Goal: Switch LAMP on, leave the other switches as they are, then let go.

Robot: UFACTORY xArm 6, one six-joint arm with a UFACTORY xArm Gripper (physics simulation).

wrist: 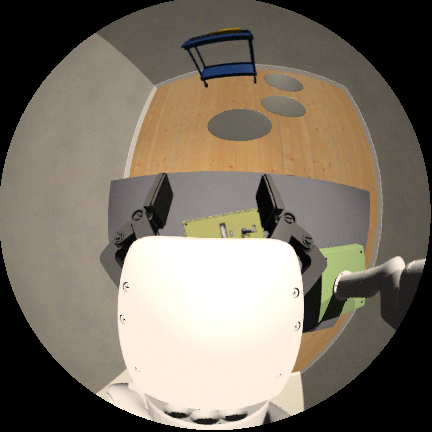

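Seen in the pictures: gripper, fingertip midpoint: [213, 182]; arm's base, origin of the base link: [343, 285].
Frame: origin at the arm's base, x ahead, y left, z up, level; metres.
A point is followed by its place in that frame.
Observation:
A yellow-green panel [205, 226] {z -0.013, x 0.607, y -0.158 m} lies on the grey table, partly hidden by the white gripper housing. A pale upright slot or lever [223, 230] {z -0.032, x 0.547, y -0.153 m} and a small dark and metallic switch part [248, 230] {z -0.022, x 0.463, y -0.168 m} show on it. No label can be read, so I cannot tell which one is LAMP or how it is set. My gripper [213, 182] {z 0.296, x 0.507, y -0.248 m} is open with nothing between its fingers. Its fingers stand wide apart above the table, on either side of most of the visible panel; the right finger is close to the panel's right end in the view.
A light green block [345, 260] {z -0.049, x -0.005, y -0.094 m} with a grey-white arm-like part [367, 284] stands at the right. The grey table [330, 210] {z -0.138, x 0.083, y -0.294 m} ends at a wooden floor [185, 150] with grey discs [240, 125]. A blue cart [228, 70] stands at the back.

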